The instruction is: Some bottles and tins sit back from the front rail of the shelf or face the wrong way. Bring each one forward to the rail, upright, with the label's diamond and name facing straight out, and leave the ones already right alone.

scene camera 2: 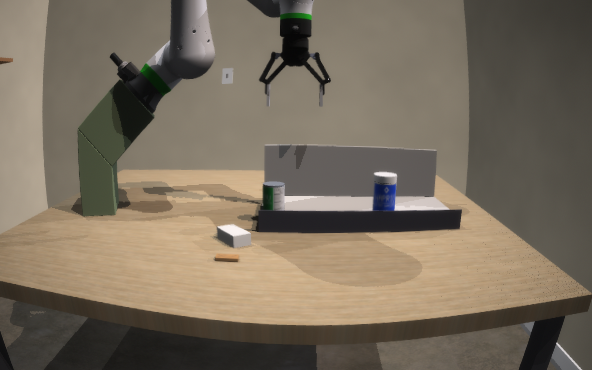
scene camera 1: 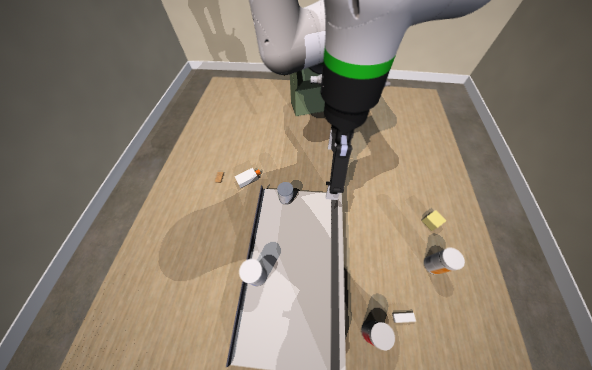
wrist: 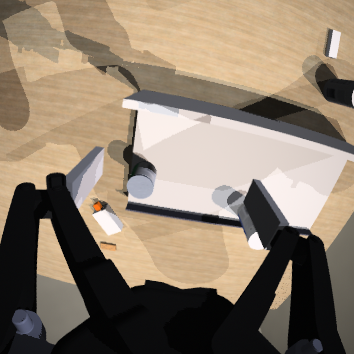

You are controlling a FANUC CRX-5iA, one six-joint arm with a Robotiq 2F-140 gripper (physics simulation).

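Pixels of known places: gripper, fingertip midpoint: (scene camera 2: pixel 294 106) (wrist: pixel 177 175); arm's base at its link origin: (scene camera 2: pixel 137 97).
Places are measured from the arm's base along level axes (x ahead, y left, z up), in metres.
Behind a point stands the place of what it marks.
Note:
A green tin with a grey lid (scene camera 1: pixel 285 192) @(x 0.447, y -0.050, z -0.239 m) (scene camera 2: pixel 273 196) @(x 0.436, y -0.082, z -0.266 m) (wrist: pixel 141 184) @(x 0.435, y -0.048, z -0.239 m) stands upright at one end of the shelf (scene camera 1: pixel 305 225) @(x 0.526, y 0.033, z -0.309 m) (wrist: pixel 215 150) @(x 0.570, y 0.043, z -0.309 m), a little back from the front rail (scene camera 2: pixel 350 221) @(x 0.628, y -0.133, z -0.309 m) (wrist: pixel 170 213) @(x 0.521, y -0.139, z -0.295 m). In scene camera 2 its green side and a pale printed panel show; no diamond shows. A blue bottle with a white lid (scene camera 1: pixel 252 272) @(x 0.717, y -0.078, z -0.200 m) (scene camera 2: pixel 384 196) @(x 0.711, y -0.113, z -0.250 m) (wrist: pixel 256 241) @(x 0.706, y -0.092, z -0.200 m) stands upright close behind the rail, its diamond and name facing scene camera 2. My gripper (scene camera 1: pixel 334 192) (scene camera 2: pixel 295 97) @(x 0.469, y 0.086, z -0.046 m) (wrist: pixel 177 175) @(x 0.469, y 0.086, z -0.046 m) is open and empty, high above the shelf. A finger partly hides the bottle in the wrist view.
Behind the back panel (scene camera 2: pixel 350 170) @(x 0.631, y 0.134, z -0.232 m), a bottle with an orange label (scene camera 1: pixel 444 261) @(x 0.588, y 0.441, z -0.231 m) and a dark bottle with red (scene camera 1: pixel 378 335) @(x 0.797, y 0.260, z -0.239 m) (wrist: pixel 338 91) @(x 0.769, y 0.262, z -0.281 m) stand on the table. A yellow cube (scene camera 1: pixel 434 220) @(x 0.432, y 0.472, z -0.300 m) and small white block (scene camera 1: pixel 404 317) @(x 0.744, y 0.362, z -0.326 m) lie there. A white box (scene camera 1: pixel 246 177) @(x 0.372, y -0.231, z -0.310 m) (scene camera 2: pixel 234 235) @(x 0.377, y -0.275, z -0.310 m) lies near an orange-brown piece (scene camera 2: pixel 227 258) @(x 0.381, y -0.364, z -0.331 m).

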